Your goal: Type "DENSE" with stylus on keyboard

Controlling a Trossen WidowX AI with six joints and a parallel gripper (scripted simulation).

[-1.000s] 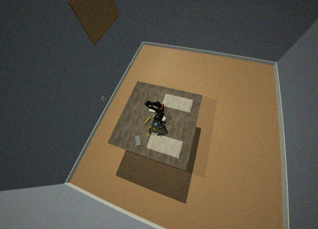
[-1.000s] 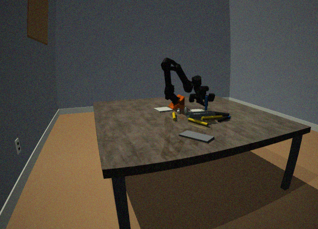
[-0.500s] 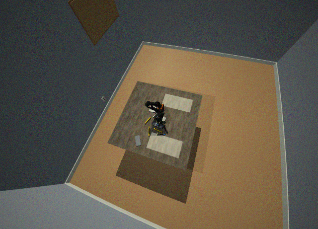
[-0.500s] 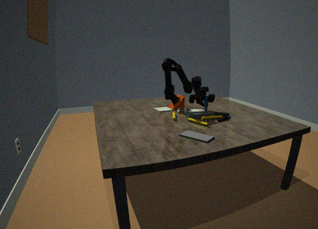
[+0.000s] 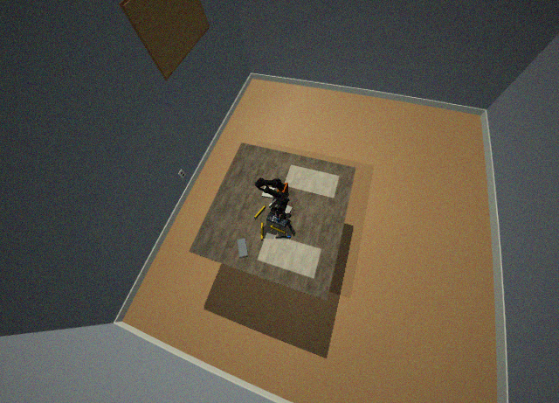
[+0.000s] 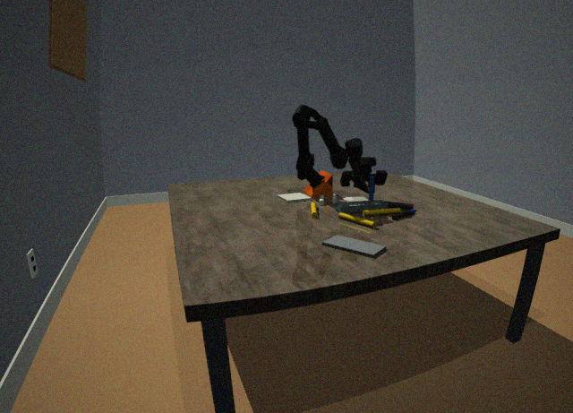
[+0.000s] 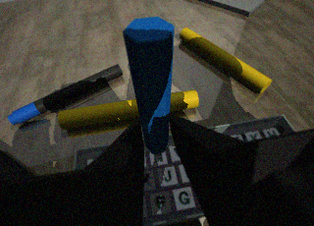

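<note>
Now: gripper tip 10 cm short of the blue-capped pen, 11 cm to the right of it and 6 cm above it. Round my gripper tip: grey slab: 32 cm ahead, 23 cm to the right, 6 cm below; then yellow marker: 5 cm behind, 21 cm to the right, 6 cm below; then blue stylus: 2 cm below.
</note>
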